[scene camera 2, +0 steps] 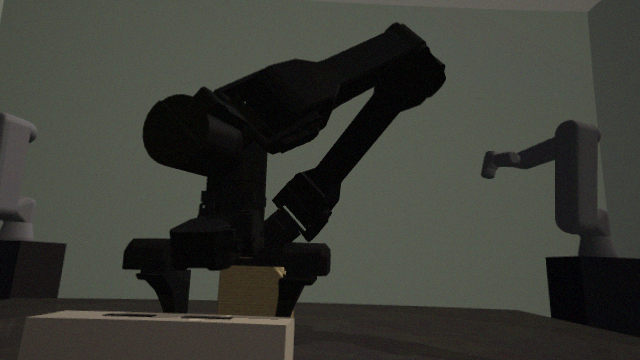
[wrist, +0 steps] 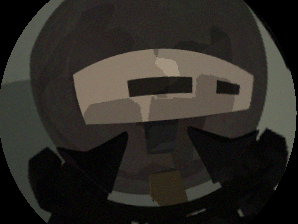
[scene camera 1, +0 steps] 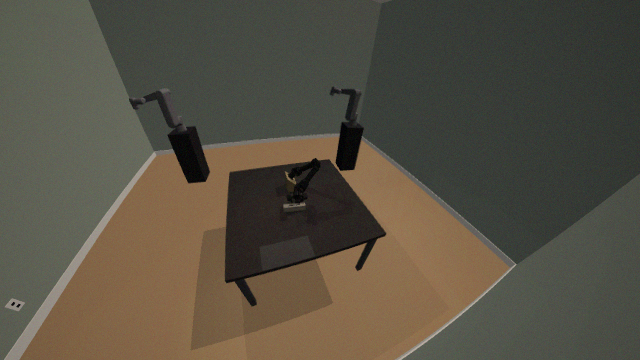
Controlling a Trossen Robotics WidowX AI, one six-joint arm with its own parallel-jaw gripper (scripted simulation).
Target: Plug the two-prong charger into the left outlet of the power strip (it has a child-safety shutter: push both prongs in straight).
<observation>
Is my gripper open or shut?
Open.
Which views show the black two-prong charger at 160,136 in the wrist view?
The wrist view only.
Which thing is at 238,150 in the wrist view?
My gripper.
</observation>
